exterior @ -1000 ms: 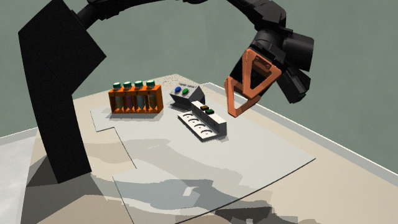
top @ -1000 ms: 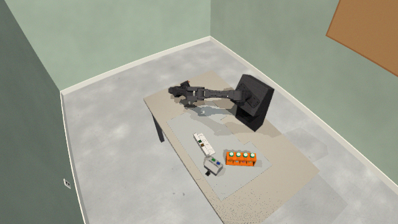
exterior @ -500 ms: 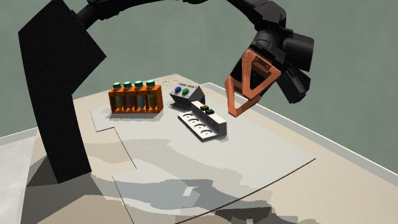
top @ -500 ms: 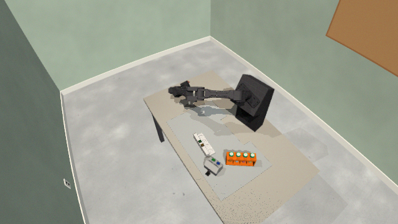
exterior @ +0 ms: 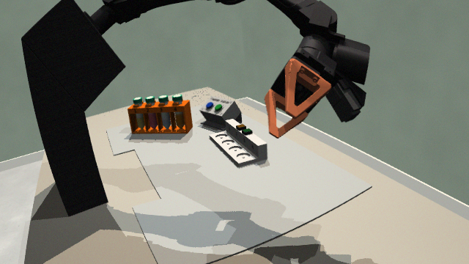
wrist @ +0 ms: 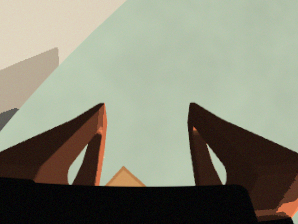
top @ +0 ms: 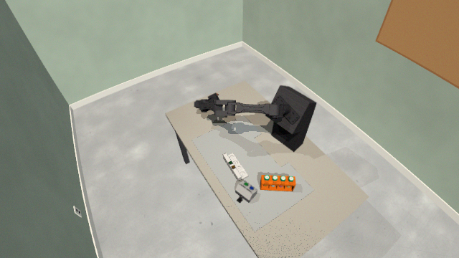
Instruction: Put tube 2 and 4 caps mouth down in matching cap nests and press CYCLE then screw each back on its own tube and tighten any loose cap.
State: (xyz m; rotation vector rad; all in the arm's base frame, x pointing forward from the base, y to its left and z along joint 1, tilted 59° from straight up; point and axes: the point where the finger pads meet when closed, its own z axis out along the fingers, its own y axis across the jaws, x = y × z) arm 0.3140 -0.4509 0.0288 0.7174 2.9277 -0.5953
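Right now the cap 1 is 27 cm behind my hand, 74 cm to the left of it and 13 cm below it. Round my hand: green ready key: 1 cm ahead, 66 cm to the left, 18 cm below; then blue cycle key: 2 cm behind, 70 cm to the left, 18 cm below.
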